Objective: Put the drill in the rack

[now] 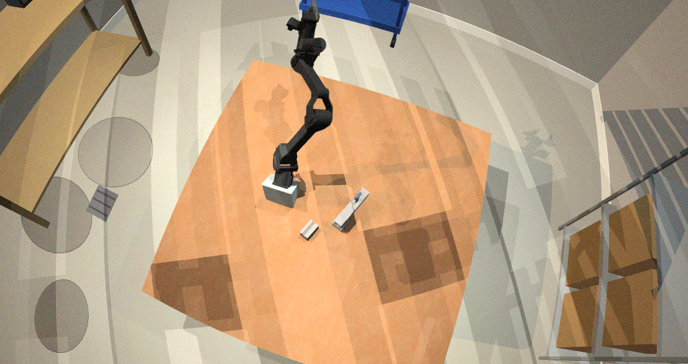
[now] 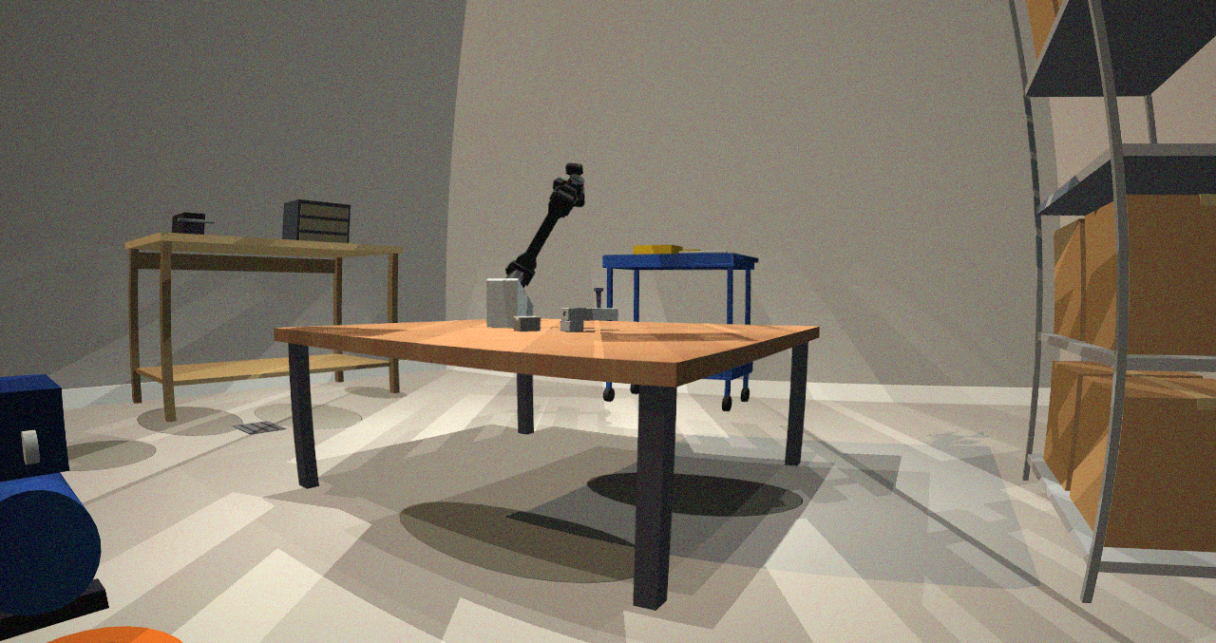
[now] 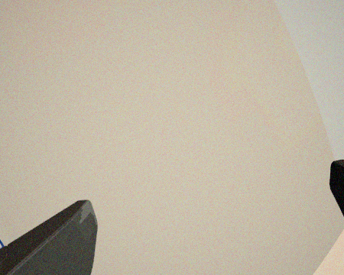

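The dark key lies 36 cm ahead of my gripper tip, 51 cm to the right of it and 49 cm below it. Also, from my gripper tip: drill: 34 cm ahead, 56 cm to the right, 53 cm below; then grey housing: 35 cm ahead, 54 cm to the right, 54 cm below; then small grey rack: 22 cm ahead, 67 cm to the right, 56 cm below.
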